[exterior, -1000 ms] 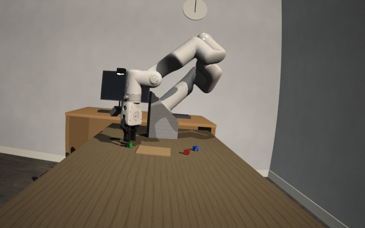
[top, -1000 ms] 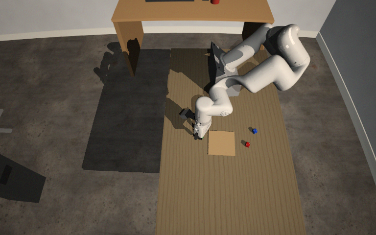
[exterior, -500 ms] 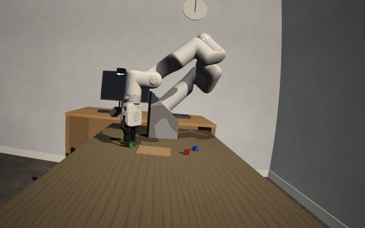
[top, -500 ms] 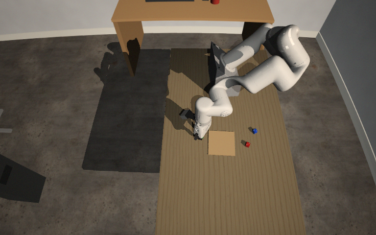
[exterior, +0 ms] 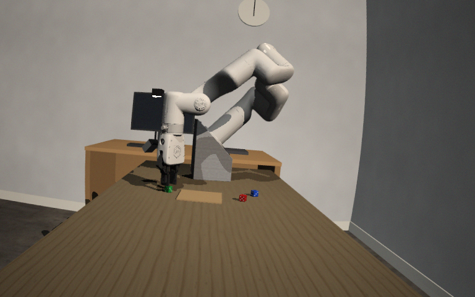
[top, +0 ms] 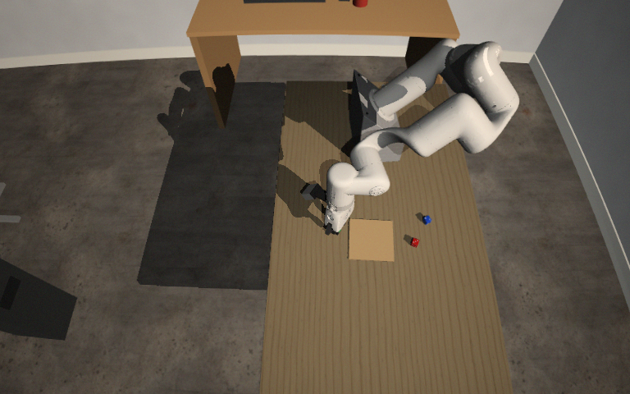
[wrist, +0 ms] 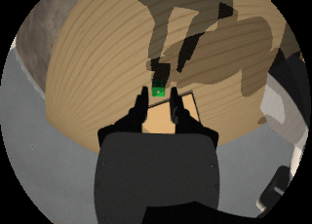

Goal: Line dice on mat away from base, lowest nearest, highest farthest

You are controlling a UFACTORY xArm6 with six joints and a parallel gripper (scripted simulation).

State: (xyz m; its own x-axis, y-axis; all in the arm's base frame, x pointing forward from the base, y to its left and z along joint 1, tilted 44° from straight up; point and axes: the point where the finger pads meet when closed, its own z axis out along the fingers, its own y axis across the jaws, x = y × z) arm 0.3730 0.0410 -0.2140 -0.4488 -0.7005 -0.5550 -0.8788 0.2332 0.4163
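Now: the green die 40 mm below my hand. From my hand the other things lie so: red die 30 mm ahead, 250 mm to the left, 40 mm below; tan mat 20 mm ahead, 110 mm to the left, 40 mm below; blue die 60 mm behind, 290 mm to the left, 40 mm below.
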